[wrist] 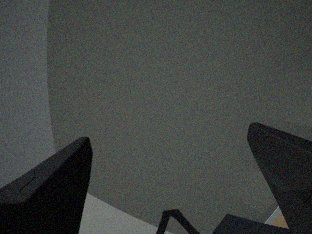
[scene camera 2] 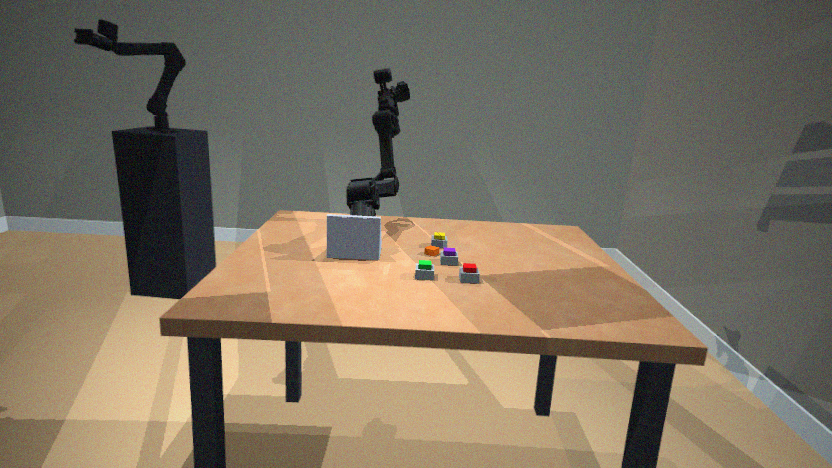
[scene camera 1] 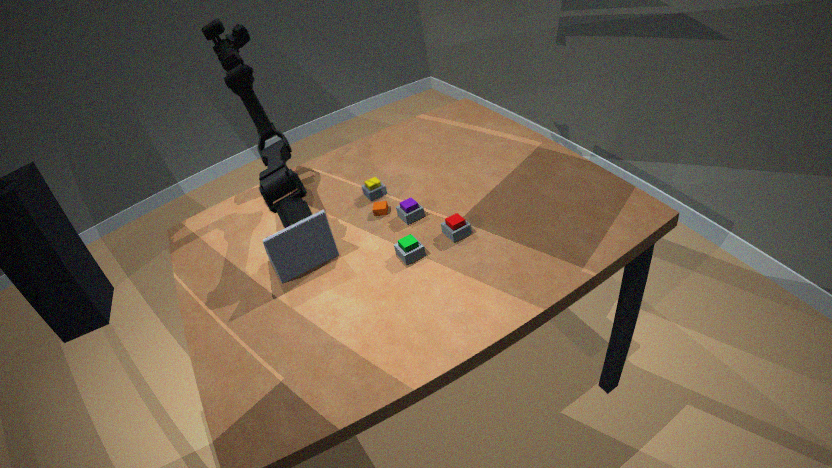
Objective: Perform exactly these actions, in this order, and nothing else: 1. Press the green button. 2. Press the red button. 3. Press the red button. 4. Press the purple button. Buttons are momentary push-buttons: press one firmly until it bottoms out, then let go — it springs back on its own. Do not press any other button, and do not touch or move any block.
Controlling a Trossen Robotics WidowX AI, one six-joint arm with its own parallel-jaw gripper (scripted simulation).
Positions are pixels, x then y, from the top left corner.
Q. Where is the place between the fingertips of the gripper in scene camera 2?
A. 386,83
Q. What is the gripper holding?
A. Nothing.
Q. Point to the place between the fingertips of the gripper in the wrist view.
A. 173,139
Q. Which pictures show the gripper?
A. The wrist view, scene camera 2 and scene camera 1: all of them.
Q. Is the gripper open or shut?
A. Open.
